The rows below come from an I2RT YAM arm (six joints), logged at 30 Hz.
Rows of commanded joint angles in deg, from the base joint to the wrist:
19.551 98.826 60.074 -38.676 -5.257 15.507
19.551 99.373 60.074 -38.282 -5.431 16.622
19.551 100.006 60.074 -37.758 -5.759 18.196
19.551 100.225 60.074 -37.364 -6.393 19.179
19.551 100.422 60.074 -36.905 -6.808 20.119
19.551 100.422 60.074 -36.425 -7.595 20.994
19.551 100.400 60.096 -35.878 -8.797 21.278
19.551 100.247 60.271 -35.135 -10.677 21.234
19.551 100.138 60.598 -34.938 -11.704 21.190
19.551 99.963 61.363 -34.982 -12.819 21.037
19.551 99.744 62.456 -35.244 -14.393 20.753
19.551 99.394 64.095 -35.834 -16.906 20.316
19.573 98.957 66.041 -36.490 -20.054 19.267
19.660 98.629 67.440 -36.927 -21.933 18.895
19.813 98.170 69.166 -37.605 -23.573 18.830
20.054 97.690 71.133 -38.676 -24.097 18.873
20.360 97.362 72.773 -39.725 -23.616 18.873
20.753 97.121 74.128 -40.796 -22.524 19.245
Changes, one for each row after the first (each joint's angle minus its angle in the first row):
0.000 0.547 0.000 0.394 -0.174 1.115
0.000 1.180 0.000 0.918 -0.502 2.689
0.000 1.399 0.000 1.312 -1.136 3.672
0.000 1.596 0.000 1.771 -1.551 4.612
0.000 1.596 0.000 2.251 -2.338 5.487
0.000 1.574 0.022 2.798 -3.540 5.771
0.000 1.421 0.197 3.541 -5.420 5.727
0.000 1.312 0.524 3.738 -6.447 5.683
0.000 1.137 1.289 3.694 -7.562 5.530
0.000 0.918 2.382 3.432 -9.136 5.246
0.000 0.568 4.021 2.842 -11.649 4.809
0.022 0.131 5.967 2.186 -14.797 3.760
0.109 -0.197 7.366 1.749 -16.676 3.388
0.262 -0.656 9.092 1.071 -18.316 3.323
0.503 -1.136 11.059 0.000 -18.840 3.366
0.809 -1.464 12.699 -1.049 -18.359 3.366
1.202 -1.705 14.054 -2.120 -17.267 3.738

